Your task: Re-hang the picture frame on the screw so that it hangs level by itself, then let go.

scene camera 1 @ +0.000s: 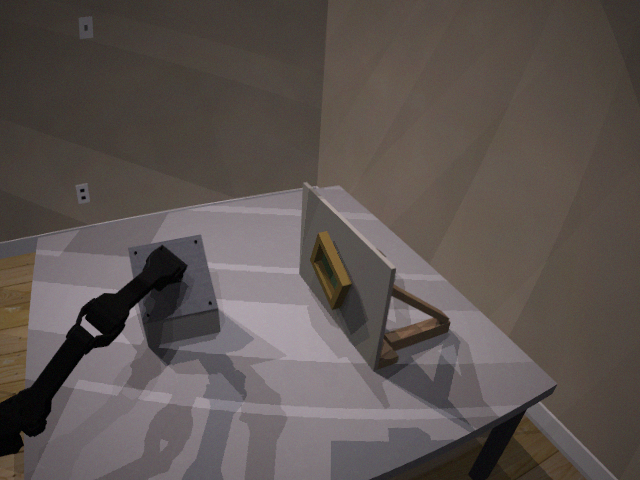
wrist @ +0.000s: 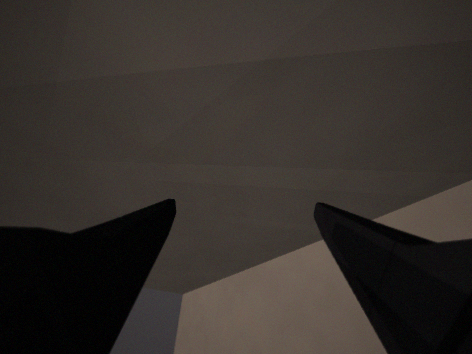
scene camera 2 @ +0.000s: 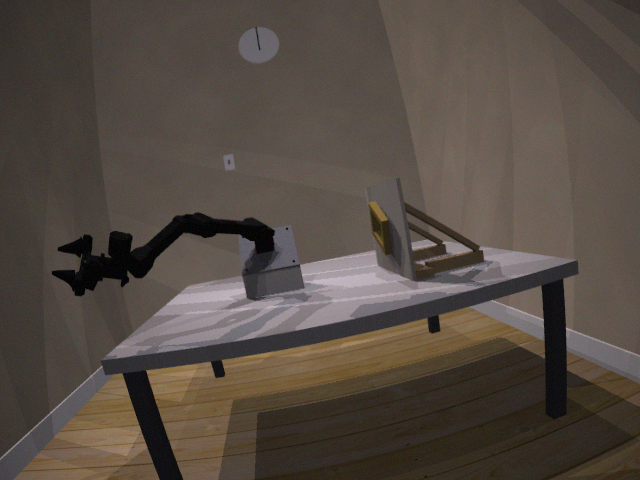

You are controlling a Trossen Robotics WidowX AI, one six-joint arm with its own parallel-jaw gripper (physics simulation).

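The gold picture frame is against the front face of the upright grey board. It sits tilted, with its end toward the board's near edge lower than its other end. The screw does not show, and what holds the frame is hidden behind it. My gripper is open and empty. In the second scene view it is far to the left of the frame, raised and pointing away from the board. It is out of the first scene view. The frame does not show in the wrist view.
Wooden braces stand behind the board on the table. My arm reaches out from a grey base block. Walls show behind the table.
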